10 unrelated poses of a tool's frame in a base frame.
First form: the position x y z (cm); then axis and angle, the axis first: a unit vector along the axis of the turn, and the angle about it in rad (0 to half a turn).
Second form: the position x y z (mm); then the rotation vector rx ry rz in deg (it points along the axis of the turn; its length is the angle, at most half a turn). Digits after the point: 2 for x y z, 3 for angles.
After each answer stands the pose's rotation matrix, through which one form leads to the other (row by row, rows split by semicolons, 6 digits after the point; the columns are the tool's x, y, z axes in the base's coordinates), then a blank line. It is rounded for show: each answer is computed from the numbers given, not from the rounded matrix.
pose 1, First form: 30.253 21.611 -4.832 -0.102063 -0.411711 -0.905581 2.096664
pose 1, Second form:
302.53 216.11 -48.32 -12.261 -49.459 -108.787
-0.486318 0.846340 -0.217263; -0.720114 -0.247372 0.648262; 0.494905 0.471716 0.729762

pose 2, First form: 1.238 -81.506 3.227 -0.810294 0.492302 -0.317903 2.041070
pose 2, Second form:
12.38 -815.06 32.27 -94.760 57.572 -37.177
0.500961 -0.296274 0.813179; -0.863060 -0.100948 0.494911; -0.064541 -0.949753 -0.306274

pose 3, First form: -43.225 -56.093 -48.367 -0.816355 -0.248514 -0.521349 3.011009
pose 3, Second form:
-432.25 -560.93 -483.67 -140.836 -42.873 -89.942
0.335712 0.471911 0.815229; 0.336138 -0.868493 0.364322; 0.879948 0.151722 -0.450190

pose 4, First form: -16.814 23.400 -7.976 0.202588 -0.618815 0.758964 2.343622
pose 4, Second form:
-168.14 234.00 -79.76 27.203 -83.094 101.913
-0.628465 -0.756262 -0.181931; 0.330484 -0.047881 -0.942596; 0.704139 -0.652514 0.280024

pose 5, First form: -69.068 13.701 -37.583 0.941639 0.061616 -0.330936 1.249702
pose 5, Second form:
-690.68 137.01 -375.83 67.424 4.412 -23.696
0.922448 0.353731 -0.154806; -0.274314 0.318203 -0.907468; -0.271740 0.879557 0.390559

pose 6, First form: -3.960 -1.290 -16.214 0.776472 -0.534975 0.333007 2.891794
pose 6, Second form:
-39.60 -12.90 -162.14 128.652 -88.639 55.175
0.218142 -0.900215 0.376865; -0.735571 -0.405449 -0.542722; 0.641366 -0.158821 -0.750617

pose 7, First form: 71.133 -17.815 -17.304 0.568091 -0.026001 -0.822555 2.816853
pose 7, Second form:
711.33 -178.15 -173.04 91.686 -4.196 -132.755
-0.319147 0.233676 -0.918445; -0.291216 -0.946417 -0.139600; -0.901853 0.222913 0.370096

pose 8, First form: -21.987 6.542 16.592 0.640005 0.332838 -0.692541 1.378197
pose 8, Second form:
-219.87 65.42 165.92 50.538 26.283 -54.686
0.522614 0.851980 -0.031707; -0.507492 0.280987 -0.814554; -0.685074 0.441788 0.579221

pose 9, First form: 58.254 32.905 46.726 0.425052 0.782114 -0.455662 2.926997
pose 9, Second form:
582.54 329.05 467.26 71.283 131.164 -76.417
-0.619868 0.754288 -0.216365; 0.560219 0.232312 -0.795101; -0.549471 -0.614069 -0.566569

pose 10, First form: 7.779 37.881 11.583 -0.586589 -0.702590 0.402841 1.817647
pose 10, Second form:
77.79 378.81 115.83 -61.089 -73.170 41.953
0.183813 0.122207 -0.975335; 0.903466 0.369901 0.216616; 0.387249 -0.920999 -0.042417

